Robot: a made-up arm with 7 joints. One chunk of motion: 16 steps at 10 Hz.
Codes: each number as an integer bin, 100 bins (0 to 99) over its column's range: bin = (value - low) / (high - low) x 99, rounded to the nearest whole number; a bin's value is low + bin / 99 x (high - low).
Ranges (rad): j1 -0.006..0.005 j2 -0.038..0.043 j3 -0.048..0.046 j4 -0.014..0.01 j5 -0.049..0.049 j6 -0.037..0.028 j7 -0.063..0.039
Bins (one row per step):
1: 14 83 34 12 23 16 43
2: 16 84 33 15 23 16 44
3: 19 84 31 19 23 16 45
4: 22 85 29 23 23 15 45
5: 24 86 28 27 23 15 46
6: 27 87 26 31 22 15 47
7: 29 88 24 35 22 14 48
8: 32 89 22 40 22 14 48
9: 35 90 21 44 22 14 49
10: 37 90 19 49 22 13 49
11: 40 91 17 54 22 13 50
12: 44 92 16 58 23 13 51
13: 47 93 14 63 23 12 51
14: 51 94 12 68 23 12 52
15: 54 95 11 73 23 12 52
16: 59 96 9 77 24 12 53
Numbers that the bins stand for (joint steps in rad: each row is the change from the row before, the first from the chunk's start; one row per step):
1: -0.00444 0.02991 -0.01572 -0.01109 -0.02623 -0.02649 -0.01870
2: -0.00422 0.03073 -0.01667 -0.01036 -0.02623 -0.02649 -0.01767
3: -0.00389 0.03073 -0.01857 -0.00939 -0.02623 -0.02649 -0.01664
4: -0.00356 0.03155 -0.02046 -0.00842 -0.02623 -0.02715 -0.01664
5: -0.00333 0.03236 -0.02141 -0.00745 -0.02623 -0.02715 -0.01561
6: -0.00300 0.03318 -0.02331 -0.00648 -0.02722 -0.02715 -0.01458
7: -0.00278 0.03400 -0.02521 -0.00552 -0.02722 -0.02781 -0.01355
8: -0.00244 0.03482 -0.02711 -0.00430 -0.02722 -0.02781 -0.01355
9: -0.00211 0.03564 -0.02806 -0.00333 -0.02722 -0.02781 -0.01252
10: -0.00189 0.03564 -0.02996 -0.00212 -0.02722 -0.02846 -0.01252
11: -0.00156 0.03645 -0.03186 -0.00091 -0.02722 -0.02846 -0.01148
12: -0.00111 0.03727 -0.03281 0.00006 -0.02623 -0.02846 -0.01045
13: -0.00078 0.03809 -0.03471 0.00127 -0.02623 -0.02912 -0.01045
14: -0.00033 0.03891 -0.03661 0.00248 -0.02623 -0.02912 -0.00942
15: 0.00000 0.03973 -0.03756 0.00370 -0.02623 -0.02912 -0.00942
16: 0.00056 0.04055 -0.03945 0.00467 -0.02524 -0.02912 -0.00839

